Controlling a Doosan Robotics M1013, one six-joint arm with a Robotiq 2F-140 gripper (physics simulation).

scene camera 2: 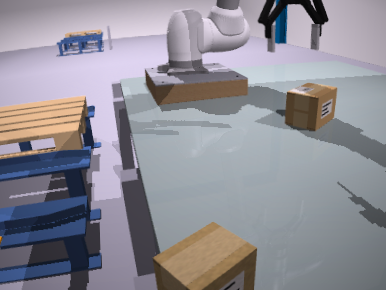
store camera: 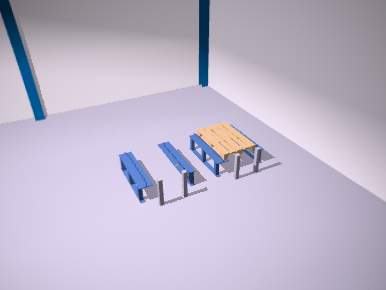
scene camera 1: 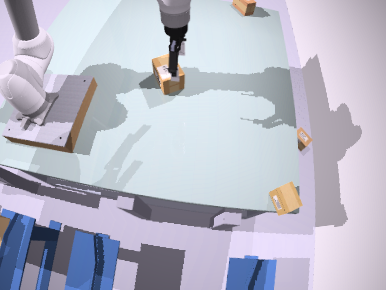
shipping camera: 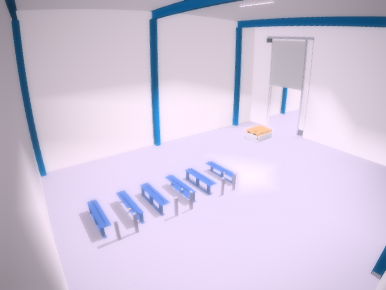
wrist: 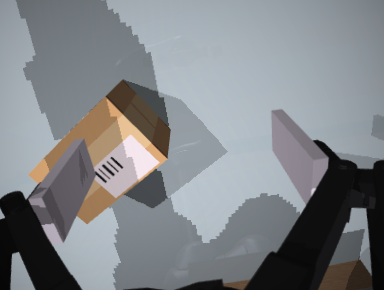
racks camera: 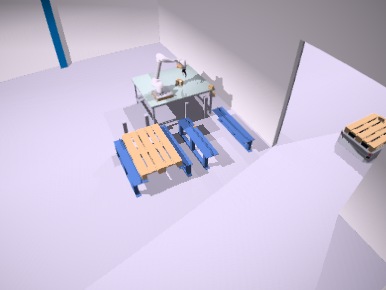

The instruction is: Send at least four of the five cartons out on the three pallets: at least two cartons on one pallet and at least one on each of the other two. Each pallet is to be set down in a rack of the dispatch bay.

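Places are measured from the arm's base along level axes (x left, y back, z up), in millimetres.
Pixels of known places: gripper, fingertip midpoint: (scene camera 2: pixel 293 50) (scene camera 1: pixel 178 67) (wrist: pixel 179 144) (racks camera: pixel 184 76); arm's base, link origin: (scene camera 2: pixel 185 70) (scene camera 1: pixel 37 107) (racks camera: pixel 160 93).
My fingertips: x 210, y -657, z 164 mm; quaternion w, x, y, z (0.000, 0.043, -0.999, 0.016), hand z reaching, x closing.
Note:
For each thing: its top centre in the pictures, then the offset to it from my fingertips. "pt": a spot on its surface instead. Level surfaces: height alone.
- carton, top centre: (wrist: pixel 94 167) (scene camera 2: pixel 312 89) (scene camera 1: pixel 167 66) (racks camera: pixel 179 80) dx +116, dy +83, dz -137 mm
- far corner, surface spot: (scene camera 1: pixel 244 6) pt dx +831, dy -229, dz -177 mm
- right edge, surface spot: (scene camera 1: pixel 304 138) pt dx +356, dy -963, dz -891 mm
- front right corner, surface spot: (scene camera 2: pixel 205 255) (scene camera 1: pixel 290 197) pt dx -356, dy -528, dz -162 mm
- glass-topped table, surface height: dz -242 mm
A carton (scene camera 1: pixel 162 65) (scene camera 2: pixel 302 107) (racks camera: pixel 179 81) (wrist: pixel 115 135) with a white label stands on the table. My gripper (scene camera 1: pixel 174 76) (scene camera 2: pixel 293 44) (wrist: pixel 179 144) is open above it; in the wrist view the left finger overlaps the carton, and nothing is held. Other cartons are at the far corner (scene camera 1: pixel 244 6), near the right edge (scene camera 1: pixel 304 138) and at the front right corner (scene camera 1: pixel 286 198) (scene camera 2: pixel 205 255). One pallet (racks camera: pixel 131 145) (scene camera 2: pixel 40 128) lies on a rack beside the table, another (store camera: pixel 204 134) on a store rack. The third pallet (shipping camera: pixel 258 130) rides a low vehicle by the doorway; whether it bears a carton is unclear.
The arm stands on a base plate (scene camera 1: pixel 62 107) (scene camera 2: pixel 195 75) on the glass-topped table (scene camera 1: pixel 200 150). Blue rack beams (racks camera: pixel 197 140) stand beside the table. In the shipping view, several blue rack beams (shipping camera: pixel 154 199) stand with no pallets on them, with grey posts (shipping camera: pixel 176 206) at their ends.

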